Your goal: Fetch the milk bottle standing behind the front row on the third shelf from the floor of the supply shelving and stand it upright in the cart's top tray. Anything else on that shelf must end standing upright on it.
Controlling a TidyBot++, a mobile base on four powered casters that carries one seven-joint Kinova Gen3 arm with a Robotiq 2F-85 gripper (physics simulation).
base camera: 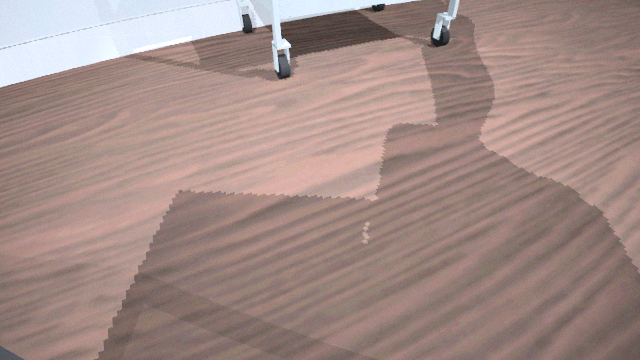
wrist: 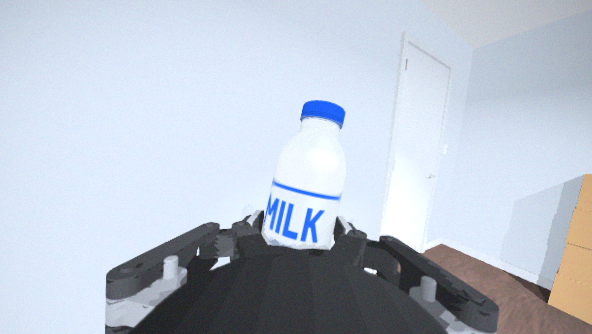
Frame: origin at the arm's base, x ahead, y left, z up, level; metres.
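Where they show: gripper, between the fingertips: (wrist: 298, 223).
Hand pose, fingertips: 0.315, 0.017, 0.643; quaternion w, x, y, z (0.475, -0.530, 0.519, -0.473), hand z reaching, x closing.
After its pixels a point has its place, as x, y, z.
The milk bottle (wrist: 311, 170) {0.292, 0.010, 0.697}, white with a blue cap and blue lettering, is in the middle of the wrist view, cap up and leaning slightly to the right in the picture. My gripper (wrist: 298, 223) {0.315, 0.017, 0.643} is shut on its lower part, which is partly hidden by the gripper body. The white cart (base camera: 277, 25) {0.749, 0.137, -0.274} shows at the top of the base camera view: parts of its legs, dark casters and lower edge. Its top tray is out of view. The supply shelving does not show in either view.
A white wall (base camera: 100, 25) {0.888, 0.608, -0.310} with a baseboard runs behind the cart at the upper left. In the wrist view a white door (wrist: 417, 145) {1.844, -1.079, 0.825} stands beyond the bottle, and stacked tan boxes (wrist: 575, 260) {1.378, -2.104, 0.026} stand at the right edge. Shadows fall across the wood floor (base camera: 250, 125) {0.594, 0.172, -0.397}.
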